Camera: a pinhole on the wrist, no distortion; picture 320 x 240 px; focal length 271.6 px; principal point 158.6 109.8 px. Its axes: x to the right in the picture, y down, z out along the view. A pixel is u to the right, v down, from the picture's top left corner.
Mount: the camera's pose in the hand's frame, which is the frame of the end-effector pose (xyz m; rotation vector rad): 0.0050 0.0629 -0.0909 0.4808 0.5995 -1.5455
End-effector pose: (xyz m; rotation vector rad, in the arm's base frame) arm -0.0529 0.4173 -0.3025 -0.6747 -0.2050 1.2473
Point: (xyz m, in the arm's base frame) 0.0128 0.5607 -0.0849
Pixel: 147 171
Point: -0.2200 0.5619 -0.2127
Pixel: outside the picture
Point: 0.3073 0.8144 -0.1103
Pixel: outside the picture
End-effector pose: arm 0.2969 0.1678 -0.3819 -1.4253 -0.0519 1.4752
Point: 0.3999 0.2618 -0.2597
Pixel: 302 99
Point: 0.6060 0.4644 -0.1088
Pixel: outside the picture
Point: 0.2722 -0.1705 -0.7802
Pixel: behind the camera
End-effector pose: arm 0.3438 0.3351 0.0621 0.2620 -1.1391 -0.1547
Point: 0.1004 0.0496 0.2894
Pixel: 117 179
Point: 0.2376 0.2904 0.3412
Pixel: outside the picture
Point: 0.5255 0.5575 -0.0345
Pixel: behind the camera
